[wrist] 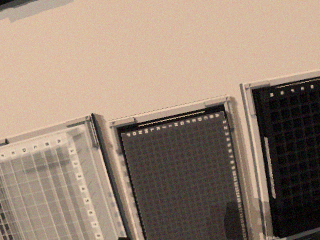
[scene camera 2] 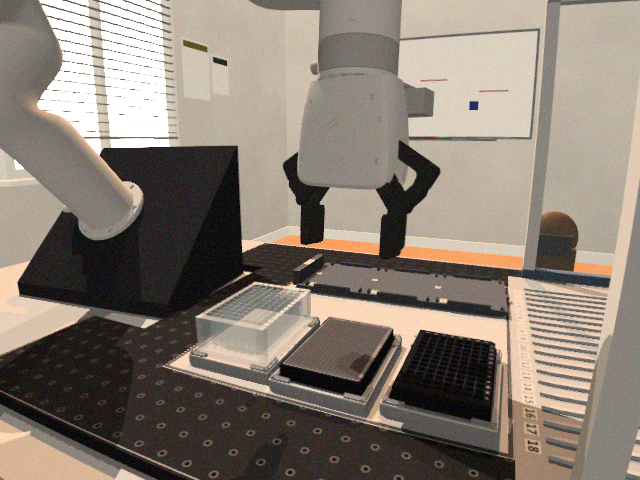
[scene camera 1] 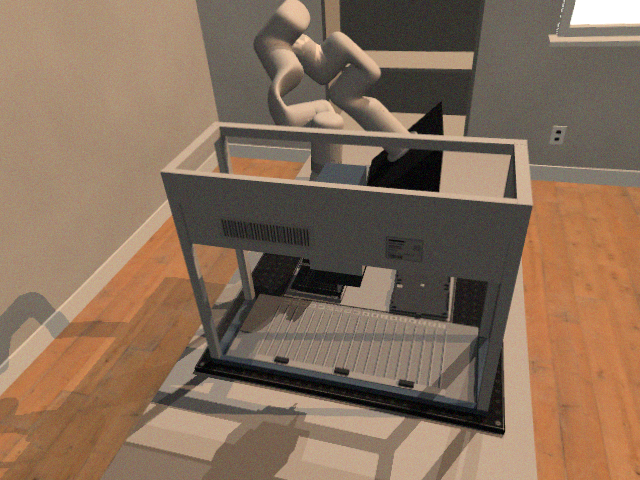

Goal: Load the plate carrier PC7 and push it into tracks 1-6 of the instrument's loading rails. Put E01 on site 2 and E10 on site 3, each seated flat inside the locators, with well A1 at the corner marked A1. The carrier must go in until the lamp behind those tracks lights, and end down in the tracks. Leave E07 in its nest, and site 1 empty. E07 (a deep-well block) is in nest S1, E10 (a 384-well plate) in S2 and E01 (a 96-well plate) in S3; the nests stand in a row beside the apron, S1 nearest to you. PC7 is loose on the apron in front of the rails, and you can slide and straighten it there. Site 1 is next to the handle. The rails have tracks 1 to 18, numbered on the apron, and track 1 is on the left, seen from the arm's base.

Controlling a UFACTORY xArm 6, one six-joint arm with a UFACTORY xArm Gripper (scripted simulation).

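Scene camera 2 shows the gripper [scene camera 2: 348, 249], along with a 96-well plate E01 [scene camera 2: 454, 375] and a clear deep-well block E07 [scene camera 2: 284, 312]. There's also a carrier PC7 [scene camera 2: 479, 295] in there, plus an E10 [scene camera 2: 341, 355] and a nest S2 [scene camera 2: 328, 400]. The wrist view shows the E10 [wrist: 182, 170] too.
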